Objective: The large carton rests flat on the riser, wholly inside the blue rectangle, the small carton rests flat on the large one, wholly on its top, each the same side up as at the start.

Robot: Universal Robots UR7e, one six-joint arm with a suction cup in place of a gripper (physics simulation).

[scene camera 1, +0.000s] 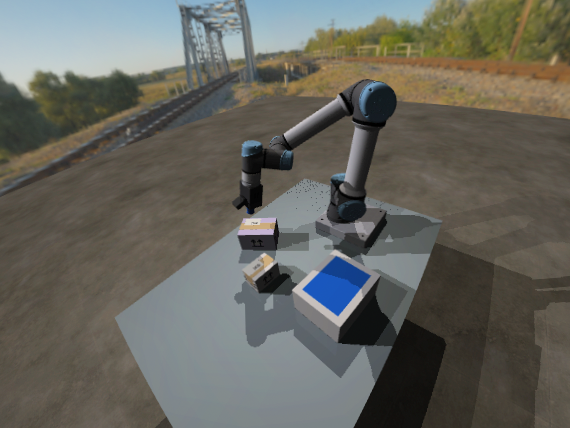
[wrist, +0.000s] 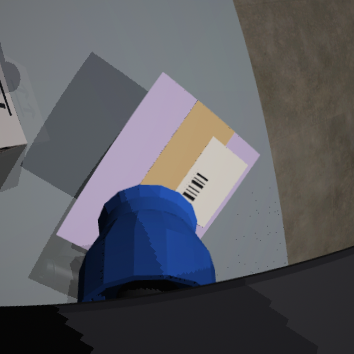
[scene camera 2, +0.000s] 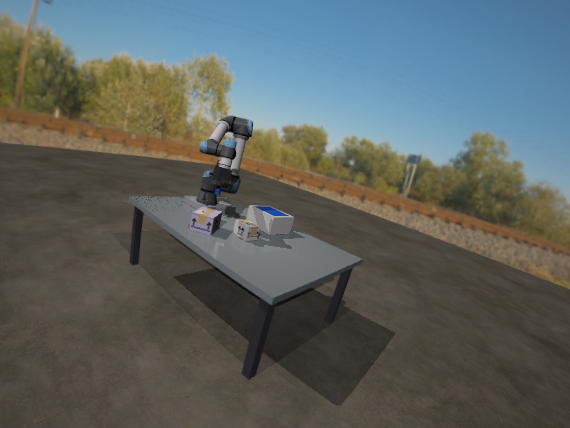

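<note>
The large carton point(scene camera 1: 257, 241) point(scene camera 2: 202, 221) point(wrist: 140, 145), lilac with a tan tape band and a white label on top, rests flat on the table. The small whitish carton point(scene camera 1: 262, 272) point(scene camera 2: 246, 230) point(wrist: 10, 132) rests on the table beside it, arrows up. The light grey riser point(scene camera 1: 317, 314) point(scene camera 2: 280, 226) bears the blue rectangle point(scene camera 1: 337, 285) point(scene camera 2: 270, 211), with no carton on it. My gripper point(scene camera 1: 250, 212) point(scene camera 2: 217, 192) point(wrist: 147, 197), a blue suction cup, is open and holds nothing. It hangs above the large carton with a gap below; in the wrist view it hides part of the carton's top.
The grey table point(scene camera 1: 200, 320) point(scene camera 2: 300, 260) point(wrist: 40, 25) carries everything. The arm's base plate point(scene camera 1: 370, 235) stands behind the riser. The large carton is near a table edge. The small carton stands between the large carton and the riser, apart from both.
</note>
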